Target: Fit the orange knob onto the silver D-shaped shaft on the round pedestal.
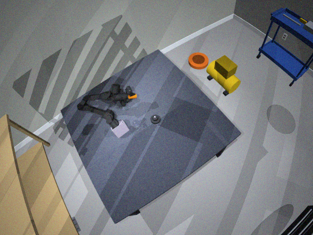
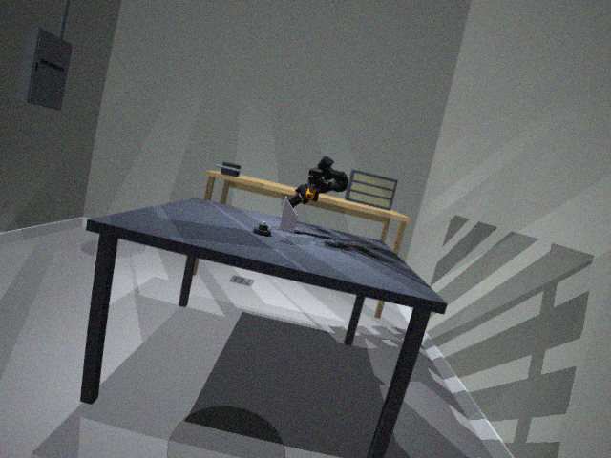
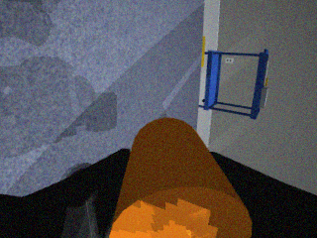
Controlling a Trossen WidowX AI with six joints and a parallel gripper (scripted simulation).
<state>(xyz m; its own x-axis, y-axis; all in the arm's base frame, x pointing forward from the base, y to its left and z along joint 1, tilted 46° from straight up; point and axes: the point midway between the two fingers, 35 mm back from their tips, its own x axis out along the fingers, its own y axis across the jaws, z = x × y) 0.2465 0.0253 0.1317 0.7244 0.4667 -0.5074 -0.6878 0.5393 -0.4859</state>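
Now: the orange knob 30 mm behind my gripper tip and 20 mm above it. The rest, counted from my gripper tip: round dark pedestal 60 mm ahead, 180 mm to the right, 200 mm below.
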